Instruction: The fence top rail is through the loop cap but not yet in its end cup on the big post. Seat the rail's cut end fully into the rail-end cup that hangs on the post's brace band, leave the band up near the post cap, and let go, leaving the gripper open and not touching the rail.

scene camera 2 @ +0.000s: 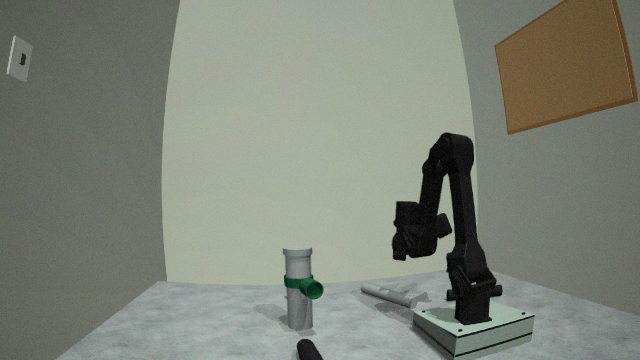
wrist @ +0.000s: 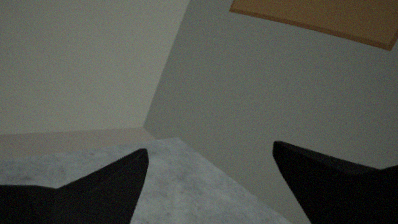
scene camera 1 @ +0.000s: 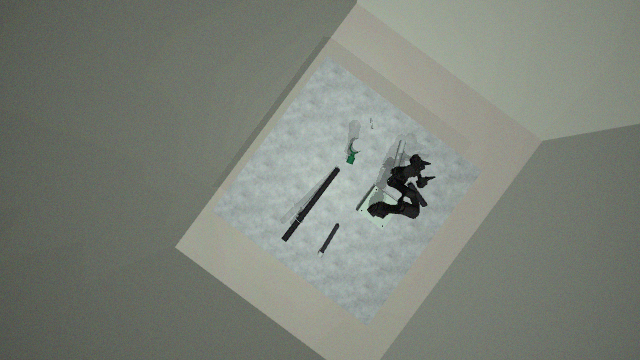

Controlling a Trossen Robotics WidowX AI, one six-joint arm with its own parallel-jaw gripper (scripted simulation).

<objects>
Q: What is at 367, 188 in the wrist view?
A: My gripper.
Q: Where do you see a pale post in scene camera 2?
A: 300, 311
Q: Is my gripper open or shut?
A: Open.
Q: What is my gripper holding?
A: Nothing.
</objects>
